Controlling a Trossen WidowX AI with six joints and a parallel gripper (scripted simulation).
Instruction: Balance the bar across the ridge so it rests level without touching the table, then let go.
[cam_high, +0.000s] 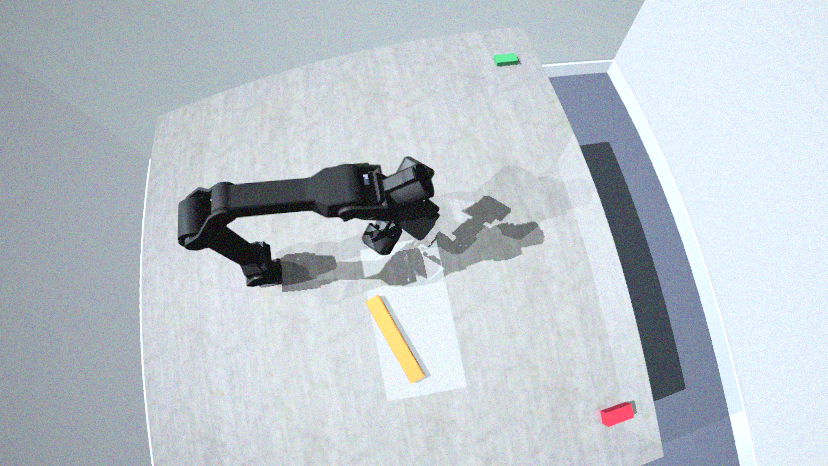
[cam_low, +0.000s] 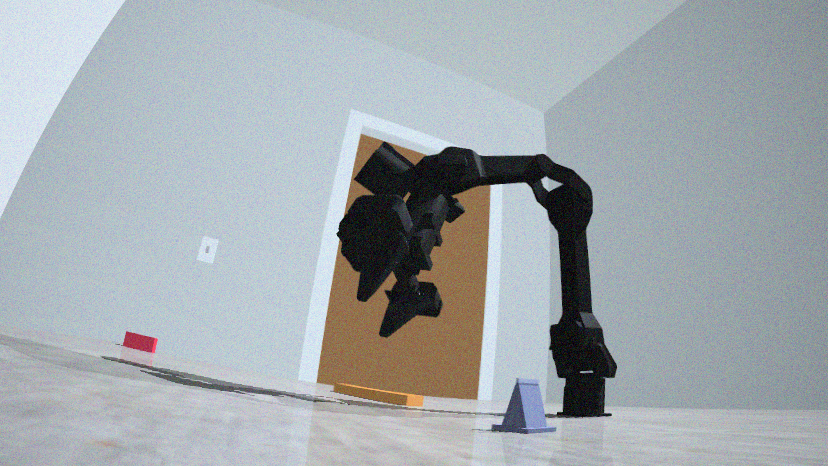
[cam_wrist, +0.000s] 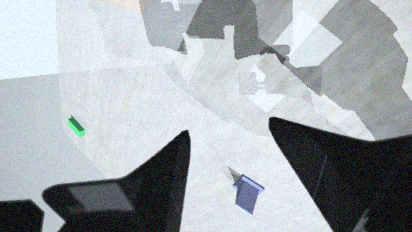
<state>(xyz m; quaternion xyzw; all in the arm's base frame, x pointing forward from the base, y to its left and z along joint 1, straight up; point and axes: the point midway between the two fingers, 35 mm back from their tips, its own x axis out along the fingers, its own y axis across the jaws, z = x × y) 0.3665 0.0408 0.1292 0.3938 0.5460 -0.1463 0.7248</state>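
Now: gripper tip 250 mm to the left of the orange bar, 100 mm past it and 90 mm above it. The rest, counted from my gripper tip: green block: 450 mm to the left, 360 mm ahead, 90 mm below; red block: 550 mm to the right, 360 mm ahead, 80 mm below.
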